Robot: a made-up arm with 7 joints. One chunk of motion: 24 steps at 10 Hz.
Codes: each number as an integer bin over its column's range. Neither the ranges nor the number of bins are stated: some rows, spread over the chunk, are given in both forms.
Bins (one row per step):
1: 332 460 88 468 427 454 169
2: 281 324 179 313 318 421 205
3: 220 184 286 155 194 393 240
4: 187 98 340 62 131 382 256
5: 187 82 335 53 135 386 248
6: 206 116 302 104 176 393 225
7: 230 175 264 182 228 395 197
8: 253 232 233 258 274 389 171
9: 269 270 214 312 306 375 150
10: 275 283 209 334 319 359 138
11: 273 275 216 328 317 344 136
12: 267 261 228 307 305 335 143
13: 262 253 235 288 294 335 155
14: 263 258 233 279 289 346 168
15: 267 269 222 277 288 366 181
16: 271 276 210 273 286 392 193
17: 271 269 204 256 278 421 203
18: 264 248 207 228 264 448 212
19: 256 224 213 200 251 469 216
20: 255 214 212 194 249 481 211
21: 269 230 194 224 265 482 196
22: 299 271 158 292 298 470 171
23: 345 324 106 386 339 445 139
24: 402 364 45 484 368 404 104
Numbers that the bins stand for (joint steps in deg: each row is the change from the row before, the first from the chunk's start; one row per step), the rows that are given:
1: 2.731 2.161 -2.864 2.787 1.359 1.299 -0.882
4: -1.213 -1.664 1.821 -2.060 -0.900 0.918 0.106
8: 0.582 -0.248 -0.168 0.280 0.191 0.955 -0.859
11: 1.126 0.206 -0.484 1.115 0.519 0.718 -1.256
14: 0.854 0.026 -0.168 0.531 0.306 0.728 -0.893
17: 1.072 0.143 -0.707 0.256 0.222 1.124 -0.496
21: 1.017 -0.269 -0.893 -0.126 0.123 1.447 -0.575
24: 4.635 1.147 -3.663 2.978 0.909 1.035 -1.620
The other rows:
2: 1.344 0.724 -1.172 0.936 0.527 1.124 -0.473
3: -0.316 -0.756 0.817 -0.950 -0.419 0.977 -0.076
5: -1.213 -1.833 1.728 -2.167 -0.870 0.940 0.015
6: -0.696 -1.474 1.114 -1.559 -0.557 0.977 -0.246
7: -0.044 -0.851 0.408 -0.627 -0.160 0.987 -0.564
9: 1.017 0.153 -0.522 0.924 0.435 0.881 -1.097
10: 1.180 0.291 -0.614 1.187 0.535 0.797 -1.234
12: 0.963 0.058 -0.261 0.865 0.428 0.670 -1.177
13: 0.827 -0.026 -0.131 0.638 0.344 0.670 -1.041
15: 0.963 0.143 -0.373 0.507 0.298 0.834 -0.746
16: 1.072 0.217 -0.596 0.459 0.283 0.971 -0.609
18: 0.881 -0.079 -0.652 -0.078 0.115 1.267 -0.394
19: 0.664 -0.333 -0.540 -0.413 0.016 1.378 -0.348
20: 0.636 -0.439 -0.559 -0.484 0.000 1.441 -0.405
22: 1.833 0.164 -1.563 0.686 0.374 1.383 -0.859
23: 3.085 0.724 -2.529 1.808 0.687 1.251 -1.222

